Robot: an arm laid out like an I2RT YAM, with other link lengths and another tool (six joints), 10 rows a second.
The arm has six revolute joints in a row. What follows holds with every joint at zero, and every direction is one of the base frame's. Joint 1 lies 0.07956 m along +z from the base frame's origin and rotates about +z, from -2.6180 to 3.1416 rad. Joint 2 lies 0.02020 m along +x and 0.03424 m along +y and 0.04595 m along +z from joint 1 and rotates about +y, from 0.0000 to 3.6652 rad. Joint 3 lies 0.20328 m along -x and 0.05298 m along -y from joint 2 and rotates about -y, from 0.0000 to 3.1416 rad. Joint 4 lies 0.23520 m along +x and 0.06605 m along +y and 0.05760 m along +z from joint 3 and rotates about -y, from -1.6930 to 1.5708 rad. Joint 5 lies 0.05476 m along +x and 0.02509 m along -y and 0.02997 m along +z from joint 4 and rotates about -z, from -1.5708 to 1.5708 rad. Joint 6 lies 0.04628 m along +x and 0.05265 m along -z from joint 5 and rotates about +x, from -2.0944 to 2.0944 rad. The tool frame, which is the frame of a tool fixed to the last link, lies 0.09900 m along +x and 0.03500 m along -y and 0.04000 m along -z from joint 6; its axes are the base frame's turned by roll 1.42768, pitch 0.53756 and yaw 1.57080 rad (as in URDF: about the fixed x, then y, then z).
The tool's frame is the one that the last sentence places.
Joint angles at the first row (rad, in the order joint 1, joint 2, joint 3, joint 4, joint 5, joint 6):
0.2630 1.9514 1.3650 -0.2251 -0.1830 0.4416
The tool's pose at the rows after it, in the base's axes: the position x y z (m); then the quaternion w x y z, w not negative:
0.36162 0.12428 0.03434 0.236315 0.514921 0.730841 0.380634
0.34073 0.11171 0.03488 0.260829 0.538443 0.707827 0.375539
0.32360 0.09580 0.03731 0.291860 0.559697 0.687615 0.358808
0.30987 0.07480 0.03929 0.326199 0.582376 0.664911 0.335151
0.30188 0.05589 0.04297 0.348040 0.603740 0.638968 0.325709
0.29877 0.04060 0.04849 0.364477 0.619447 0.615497 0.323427
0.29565 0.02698 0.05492 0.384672 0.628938 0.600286 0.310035
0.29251 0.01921 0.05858 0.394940 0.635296 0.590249 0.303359
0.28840 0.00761 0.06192 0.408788 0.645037 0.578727 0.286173
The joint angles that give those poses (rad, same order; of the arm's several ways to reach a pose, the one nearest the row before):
0.2631 1.8181 1.1820 -0.1541 -0.1060 0.4970
0.2632 1.6920 1.0280 -0.1009 -0.0425 0.5456
0.2622 1.5832 0.9172 -0.0871 0.0419 0.5772
0.2461 1.4906 0.8299 -0.0874 0.1301 0.5986
0.2067 1.4130 0.7683 -0.0876 0.1672 0.6175
0.1639 1.3545 0.7336 -0.0889 0.1813 0.6287
0.1391 1.3132 0.7214 -0.1082 0.2203 0.6270
0.1230 1.2828 0.7098 -0.1211 0.2392 0.6289
0.1019 1.2602 0.7056 -0.1444 0.2745 0.6287

